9 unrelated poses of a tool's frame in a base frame.
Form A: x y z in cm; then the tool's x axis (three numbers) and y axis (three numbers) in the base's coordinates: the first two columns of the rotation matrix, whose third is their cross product.
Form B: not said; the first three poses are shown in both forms.
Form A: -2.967, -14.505, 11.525, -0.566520, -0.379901, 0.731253, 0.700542, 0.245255, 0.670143
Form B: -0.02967, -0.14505, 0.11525, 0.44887, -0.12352, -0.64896, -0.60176
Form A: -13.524, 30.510, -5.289, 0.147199, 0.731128, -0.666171, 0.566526, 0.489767, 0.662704
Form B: -0.13524, 0.30510, -0.05289, 0.56896, 0.49989, 0.64898, 0.07233
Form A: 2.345, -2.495, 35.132, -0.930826, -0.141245, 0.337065, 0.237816, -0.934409, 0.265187
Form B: 0.02345, -0.02495, 0.35132, 0.09763, -0.15829, -0.15252, -0.97064
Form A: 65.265, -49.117, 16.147, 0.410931, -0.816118, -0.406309, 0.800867, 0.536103, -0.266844
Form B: 0.65265, -0.49117, 0.16147, 0.83978, -0.01521, 0.25063, -0.48137
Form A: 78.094, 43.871, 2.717, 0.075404, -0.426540, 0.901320, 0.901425, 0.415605, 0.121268
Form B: 0.78094, 0.43871, 0.02717, 0.69044, -0.24697, -0.48072, -0.48084
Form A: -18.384, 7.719, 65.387, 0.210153, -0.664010, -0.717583, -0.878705, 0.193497, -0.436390
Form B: -0.18384, 0.07719, 0.65387, 0.46391, -0.62439, 0.61769, 0.11570
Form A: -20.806, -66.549, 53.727, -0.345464, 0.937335, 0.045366, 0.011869, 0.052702, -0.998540
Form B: -0.20806, -0.66549, 0.53727, 0.41168, -0.39723, -0.59739, 0.56201
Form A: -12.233, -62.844, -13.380, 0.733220, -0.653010, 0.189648, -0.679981, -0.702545, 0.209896
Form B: -0.12233, -0.62844, -0.13380, 0.13372, 0.92127, -0.36173, 0.05043
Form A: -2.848, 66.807, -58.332, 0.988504, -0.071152, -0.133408, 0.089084, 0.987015, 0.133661
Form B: -0.02848, 0.66807, -0.58332, 0.99468, 0.06979, 0.06424, -0.04027
